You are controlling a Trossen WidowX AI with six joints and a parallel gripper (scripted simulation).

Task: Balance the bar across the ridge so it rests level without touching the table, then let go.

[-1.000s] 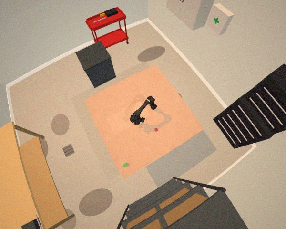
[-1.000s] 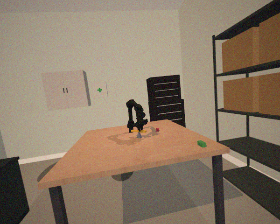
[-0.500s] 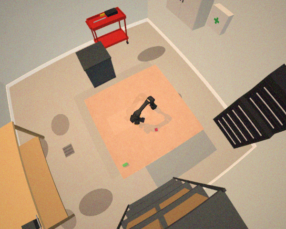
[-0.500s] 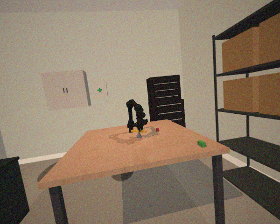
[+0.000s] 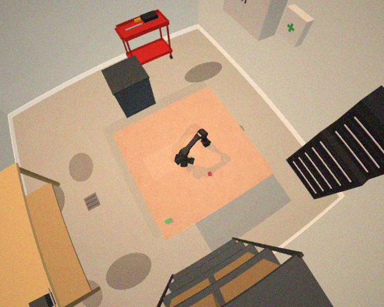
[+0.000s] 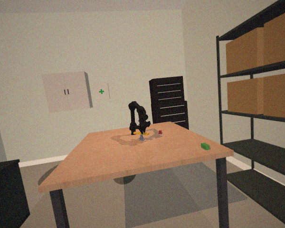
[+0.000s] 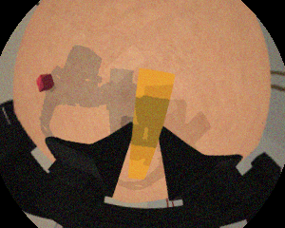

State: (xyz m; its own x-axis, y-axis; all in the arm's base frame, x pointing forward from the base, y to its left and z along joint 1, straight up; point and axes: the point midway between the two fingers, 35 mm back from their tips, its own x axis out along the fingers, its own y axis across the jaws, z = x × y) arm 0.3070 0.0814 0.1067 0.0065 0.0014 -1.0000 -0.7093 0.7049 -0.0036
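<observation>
Right now my gripper tip is 2 cm past the yellow bar and 2 cm to the left of it. Round my gripper tip: green block 43 cm ahead, 42 cm to the left, 6 cm below; then red block 16 cm behind, 23 cm to the left, 6 cm below.
</observation>
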